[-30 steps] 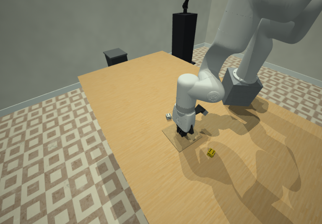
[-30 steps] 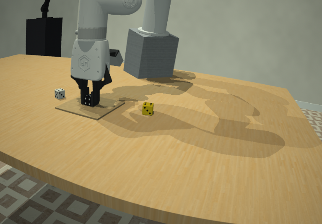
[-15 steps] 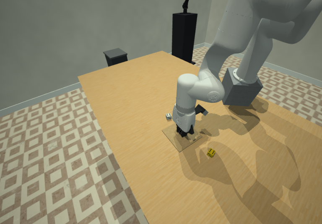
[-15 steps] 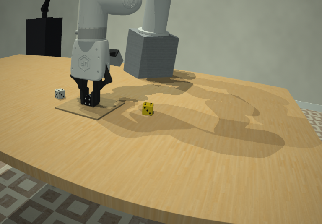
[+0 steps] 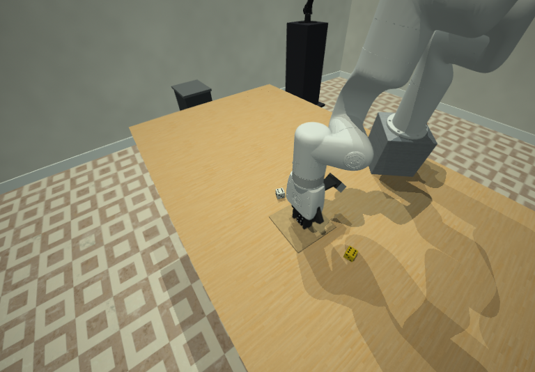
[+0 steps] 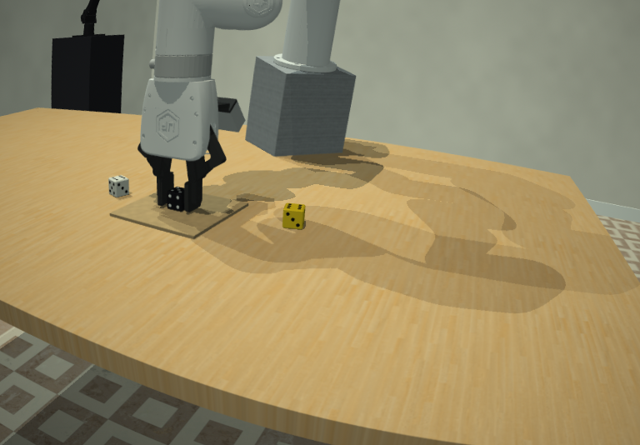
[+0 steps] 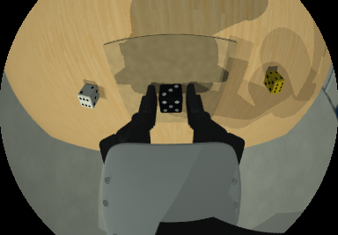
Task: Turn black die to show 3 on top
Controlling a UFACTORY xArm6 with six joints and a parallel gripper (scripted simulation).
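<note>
Now: hand 10 mm above the black die. From my hand the other things lie so: yellow die (20 mm behind, 150 mm to the left, 10 mm below); tan mat (20 mm below); white die (20 mm behind, 120 mm to the right, 10 mm below).
</note>
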